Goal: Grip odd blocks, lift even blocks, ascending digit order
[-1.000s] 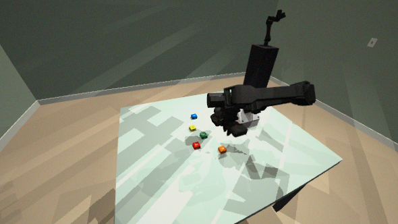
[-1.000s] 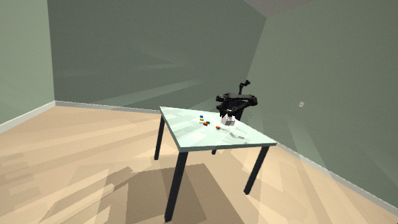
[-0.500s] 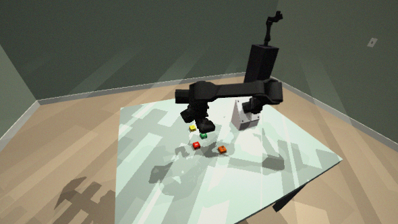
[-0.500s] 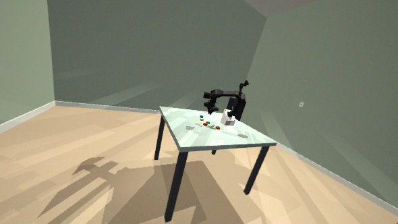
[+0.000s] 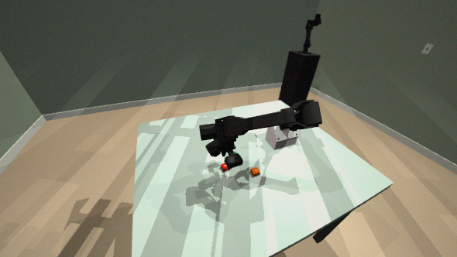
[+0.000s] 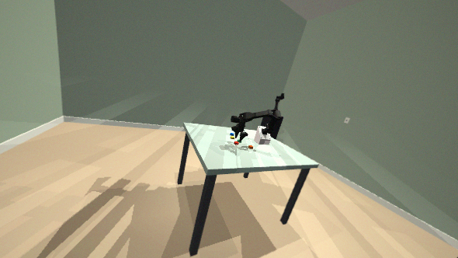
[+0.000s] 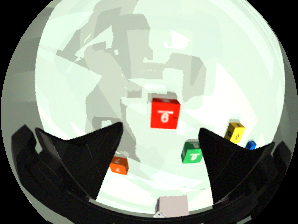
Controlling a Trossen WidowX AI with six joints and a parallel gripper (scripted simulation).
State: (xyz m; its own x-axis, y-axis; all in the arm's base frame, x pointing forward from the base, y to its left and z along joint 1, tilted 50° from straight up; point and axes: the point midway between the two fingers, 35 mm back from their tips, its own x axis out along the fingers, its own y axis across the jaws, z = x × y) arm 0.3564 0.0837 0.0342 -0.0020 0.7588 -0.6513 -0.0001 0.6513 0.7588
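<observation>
The red block is 3 cm below my gripper tip. From my gripper tip the other things lie so: yellow block: 2 cm behind, 14 cm to the right, 3 cm below; green block: 6 cm behind, 6 cm to the right, 3 cm below; orange block: 11 cm behind, 7 cm to the left, 3 cm below.
</observation>
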